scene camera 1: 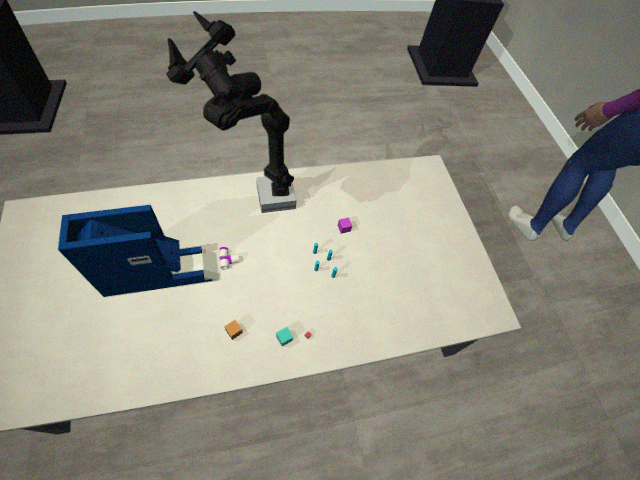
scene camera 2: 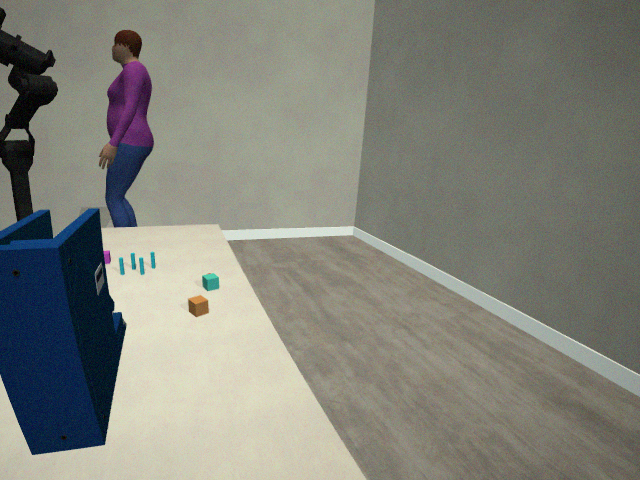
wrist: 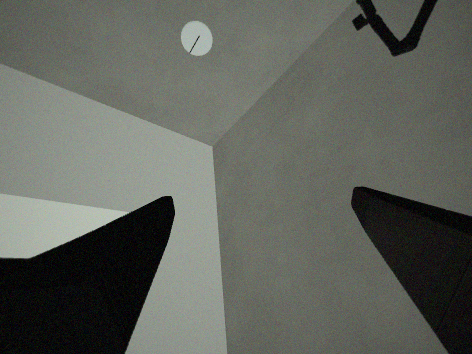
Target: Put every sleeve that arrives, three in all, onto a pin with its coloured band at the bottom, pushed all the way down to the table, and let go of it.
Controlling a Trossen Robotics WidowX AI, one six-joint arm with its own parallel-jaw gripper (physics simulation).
Scene:
same spot on blue feeder: [scene camera 1: 119, 251] = [scene camera 2: 90, 249]

